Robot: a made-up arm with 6 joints. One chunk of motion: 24 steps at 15 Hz.
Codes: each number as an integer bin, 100 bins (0 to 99) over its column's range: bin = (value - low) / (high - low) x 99, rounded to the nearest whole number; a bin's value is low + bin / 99 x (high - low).
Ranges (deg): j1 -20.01..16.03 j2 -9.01..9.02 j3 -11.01..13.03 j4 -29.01..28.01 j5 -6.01..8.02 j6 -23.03..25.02
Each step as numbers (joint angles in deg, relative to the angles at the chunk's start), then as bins.
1 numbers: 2.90 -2.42 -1.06 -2.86 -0.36 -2.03
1 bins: 63 36 41 45 40 43
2 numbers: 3.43 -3.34 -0.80 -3.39 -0.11 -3.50
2 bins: 64 31 42 44 42 40
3 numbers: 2.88 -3.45 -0.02 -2.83 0.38 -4.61
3 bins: 63 31 45 45 45 38
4 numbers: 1.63 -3.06 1.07 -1.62 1.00 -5.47
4 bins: 59 33 50 48 49 36
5 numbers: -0.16 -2.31 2.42 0.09 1.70 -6.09
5 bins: 55 37 55 51 54 35
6 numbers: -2.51 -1.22 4.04 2.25 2.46 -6.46
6 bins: 48 43 62 54 60 34
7 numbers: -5.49 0.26 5.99 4.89 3.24 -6.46
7 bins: 40 51 70 59 65 34
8 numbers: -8.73 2.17 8.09 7.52 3.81 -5.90
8 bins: 31 61 79 63 69 35
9 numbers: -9.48 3.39 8.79 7.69 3.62 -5.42
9 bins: 29 68 82 64 68 36
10 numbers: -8.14 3.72 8.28 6.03 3.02 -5.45
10 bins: 33 70 79 61 64 36
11 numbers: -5.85 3.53 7.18 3.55 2.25 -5.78
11 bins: 39 69 75 57 58 36
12 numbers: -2.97 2.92 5.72 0.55 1.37 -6.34
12 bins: 47 66 69 51 52 34
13 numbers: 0.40 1.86 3.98 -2.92 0.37 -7.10
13 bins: 56 60 62 45 45 33
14 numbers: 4.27 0.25 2.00 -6.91 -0.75 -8.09
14 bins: 67 51 54 38 37 31
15 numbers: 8.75 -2.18 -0.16 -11.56 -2.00 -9.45
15 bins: 79 38 45 30 28 28
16 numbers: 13.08 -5.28 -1.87 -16.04 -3.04 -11.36
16 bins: 91 20 38 23 21 24
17 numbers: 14.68 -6.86 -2.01 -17.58 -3.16 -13.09
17 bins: 95 12 37 20 20 20
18 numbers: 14.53 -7.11 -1.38 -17.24 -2.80 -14.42
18 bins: 95 10 40 20 23 18
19 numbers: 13.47 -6.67 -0.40 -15.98 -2.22 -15.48
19 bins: 92 13 44 23 27 16
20 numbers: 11.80 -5.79 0.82 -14.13 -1.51 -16.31
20 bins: 87 18 49 26 32 14
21 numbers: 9.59 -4.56 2.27 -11.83 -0.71 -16.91
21 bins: 81 24 55 30 37 13
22 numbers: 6.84 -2.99 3.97 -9.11 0.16 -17.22
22 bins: 74 33 62 35 44 12
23 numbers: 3.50 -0.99 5.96 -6.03 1.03 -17.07
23 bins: 65 44 70 40 50 12
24 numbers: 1.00 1.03 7.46 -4.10 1.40 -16.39
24 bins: 58 55 76 43 52 14
